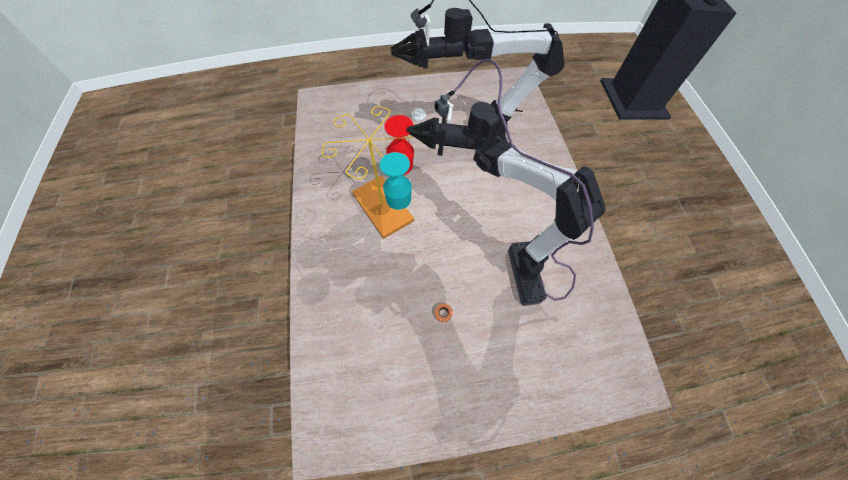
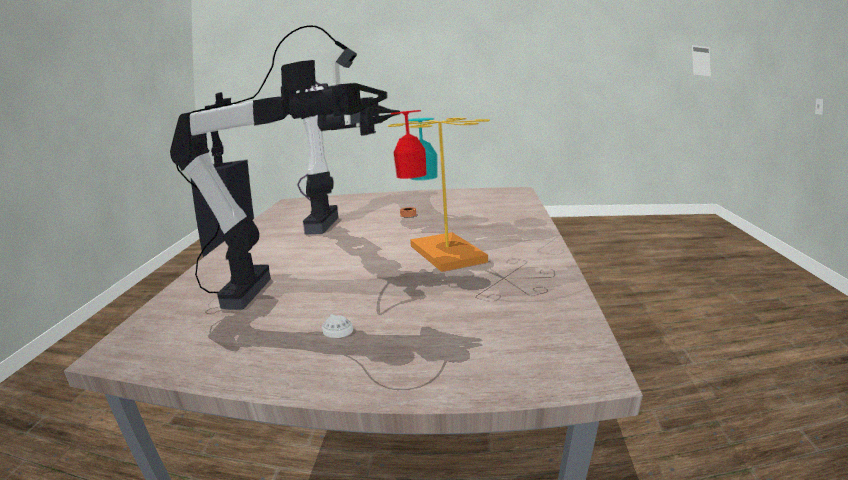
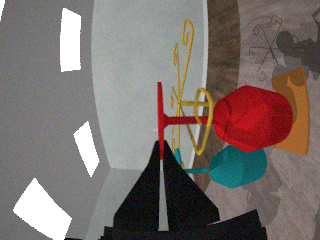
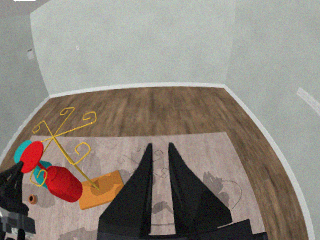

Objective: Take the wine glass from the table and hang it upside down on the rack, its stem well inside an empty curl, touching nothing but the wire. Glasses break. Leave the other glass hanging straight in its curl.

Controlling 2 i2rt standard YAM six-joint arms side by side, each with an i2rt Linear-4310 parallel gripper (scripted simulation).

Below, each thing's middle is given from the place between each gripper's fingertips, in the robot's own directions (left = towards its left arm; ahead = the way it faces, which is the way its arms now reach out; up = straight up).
Labels:
My left gripper [image 1: 406,129] is now 30 mm short of the red wine glass [image 2: 410,156], 20 mm to the left of it and 70 mm above it. Also, from my left hand: teal glass [image 1: 397,188] 40 mm ahead, 90 mm to the left, 90 mm below; yellow wire rack [image 2: 445,255] 110 mm ahead, 200 mm below.
Now: the red wine glass 250 mm to the left of my right hand [image 2: 386,95] and 120 mm below it. Round my right hand: teal glass 350 mm to the left, 150 mm below, 10 mm ahead; then yellow wire rack 260 mm to the left, 250 mm below, 80 mm ahead.

